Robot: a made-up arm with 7 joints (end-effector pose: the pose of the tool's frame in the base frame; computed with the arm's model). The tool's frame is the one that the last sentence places.
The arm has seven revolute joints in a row. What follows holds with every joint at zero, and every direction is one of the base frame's. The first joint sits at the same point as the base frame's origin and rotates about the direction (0, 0.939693, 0.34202). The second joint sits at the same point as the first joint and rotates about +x. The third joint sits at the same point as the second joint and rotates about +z. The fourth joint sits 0.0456 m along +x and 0.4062 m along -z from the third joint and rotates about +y. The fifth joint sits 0.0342 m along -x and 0.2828 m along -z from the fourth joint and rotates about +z. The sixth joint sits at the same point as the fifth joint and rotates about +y. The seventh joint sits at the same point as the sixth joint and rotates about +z. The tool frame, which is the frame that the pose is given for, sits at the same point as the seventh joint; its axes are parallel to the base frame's.
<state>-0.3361 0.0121 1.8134 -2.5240 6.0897 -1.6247 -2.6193</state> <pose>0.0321 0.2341 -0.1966 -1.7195 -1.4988 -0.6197</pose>
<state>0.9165 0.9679 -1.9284 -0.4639 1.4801 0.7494 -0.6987</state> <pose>-0.5271 0.3830 -0.2244 -0.3125 1.9545 -0.6085</pose>
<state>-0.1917 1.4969 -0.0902 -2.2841 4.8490 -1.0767 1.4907</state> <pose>0.2993 0.2254 0.0088 0.1750 -0.7731 -2.3188</pose>
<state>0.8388 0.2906 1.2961 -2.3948 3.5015 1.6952 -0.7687</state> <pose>-0.1281 0.2973 -0.1163 -1.5276 -1.6741 -0.8554</pose>
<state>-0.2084 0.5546 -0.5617 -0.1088 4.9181 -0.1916 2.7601</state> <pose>0.1759 0.3372 -0.5785 0.2032 -0.3443 0.7662</pose>
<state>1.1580 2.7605 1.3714 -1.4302 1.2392 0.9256 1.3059</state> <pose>0.5450 0.0226 0.1884 0.0287 -0.9785 0.2372</pose>
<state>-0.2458 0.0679 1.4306 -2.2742 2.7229 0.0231 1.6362</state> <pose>0.1157 0.2903 -0.2117 2.3820 0.0436 -0.0251</pose>
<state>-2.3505 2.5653 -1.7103 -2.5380 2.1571 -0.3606 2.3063</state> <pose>0.0722 0.2671 0.1245 -2.5684 -0.2356 0.7713</pose>
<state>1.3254 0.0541 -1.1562 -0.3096 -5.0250 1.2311 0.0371</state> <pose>-0.6014 -0.2034 -0.2781 -0.5369 2.2647 0.6016</pose>
